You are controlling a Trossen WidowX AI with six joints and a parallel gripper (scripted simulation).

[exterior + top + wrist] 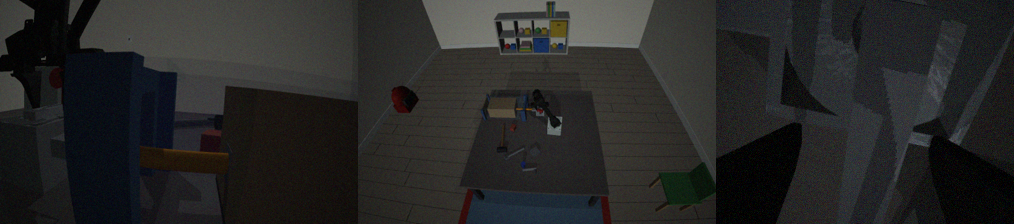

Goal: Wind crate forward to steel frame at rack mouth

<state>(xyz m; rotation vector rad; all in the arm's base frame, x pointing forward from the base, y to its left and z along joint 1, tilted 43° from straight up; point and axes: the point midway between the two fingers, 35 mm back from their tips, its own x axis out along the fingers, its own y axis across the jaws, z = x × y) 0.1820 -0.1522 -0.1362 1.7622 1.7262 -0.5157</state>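
Now: gripper tip 2 cm to the right of the grey winch handle and 1 cm below it. From my gripper tip the other things lie so: red knob: 1 cm behind, 5 cm to the left, 4 cm above; then grey winch: 1 cm behind, 6 cm to the right, 6 cm below; then blue steel frame: 16 cm ahead, 4 cm to the right, 2 cm above.
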